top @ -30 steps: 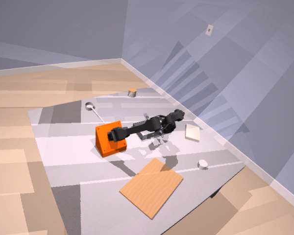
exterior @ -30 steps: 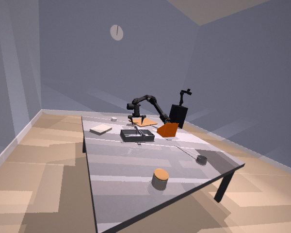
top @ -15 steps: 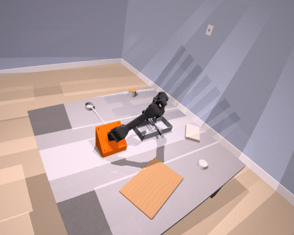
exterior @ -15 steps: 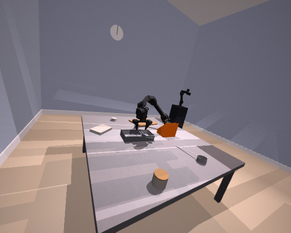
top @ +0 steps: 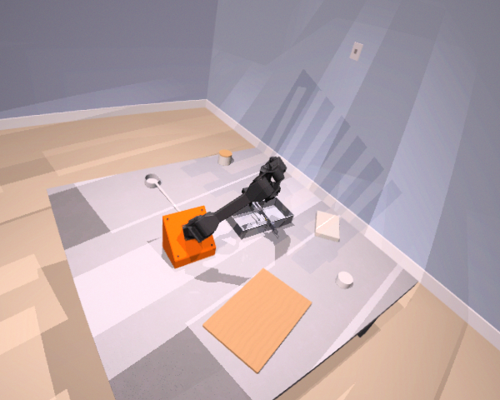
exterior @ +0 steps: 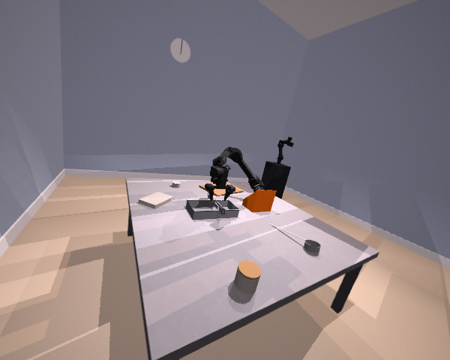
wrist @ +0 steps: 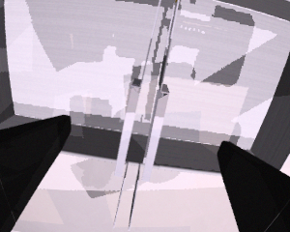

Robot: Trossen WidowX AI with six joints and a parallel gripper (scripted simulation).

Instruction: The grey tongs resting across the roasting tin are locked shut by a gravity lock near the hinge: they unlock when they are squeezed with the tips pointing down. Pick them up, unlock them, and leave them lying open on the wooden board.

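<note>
Now: the roasting tin 7 cm below my gripper tip, 2 cm to the right of it and 1 cm ahead of it. Also, from my gripper tip: white cylinder (49 cm to the right, 15 cm ahead, 8 cm below); cork-lidded jar (52 cm to the left, 9 cm ahead, 6 cm below); beige block (33 cm ahead, 19 cm to the right, 8 cm below).
</note>
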